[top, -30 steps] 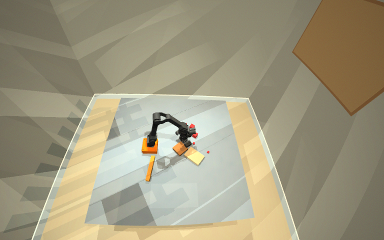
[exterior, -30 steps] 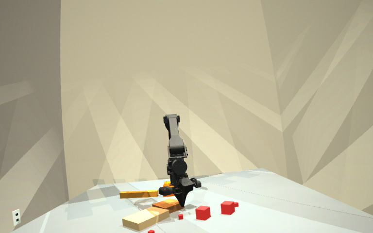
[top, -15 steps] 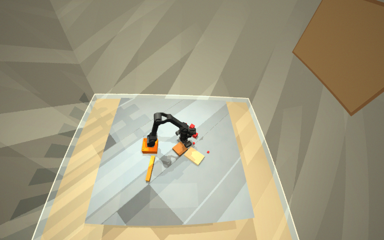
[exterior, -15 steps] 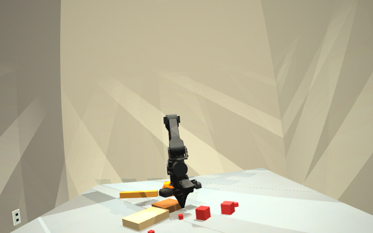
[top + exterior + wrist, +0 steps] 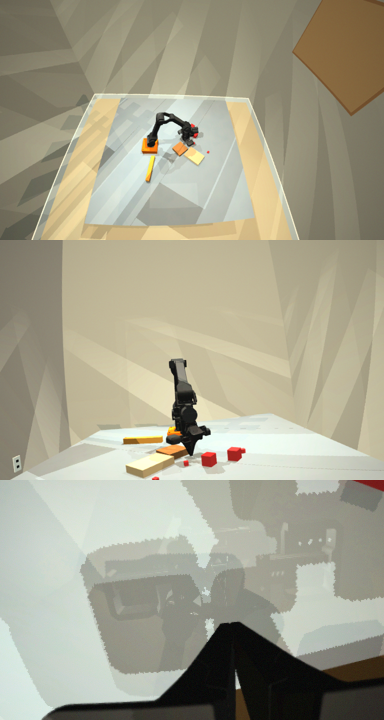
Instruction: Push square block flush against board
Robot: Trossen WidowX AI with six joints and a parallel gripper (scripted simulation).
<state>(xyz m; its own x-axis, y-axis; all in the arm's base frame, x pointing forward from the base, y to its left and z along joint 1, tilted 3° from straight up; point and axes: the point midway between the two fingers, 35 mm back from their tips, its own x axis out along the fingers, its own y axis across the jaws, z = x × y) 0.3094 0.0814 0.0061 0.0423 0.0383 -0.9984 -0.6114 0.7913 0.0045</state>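
Now: gripper tip 4 cm past the square block, 8 cm to the left of it and 1 cm below it. The rest, counted from my gripper tip: flat cream slab: 9 cm ahead, 15 cm to the right, 1 cm above; long narrow yellow-orange board: 28 cm behind, 29 cm to the right, 1 cm above.
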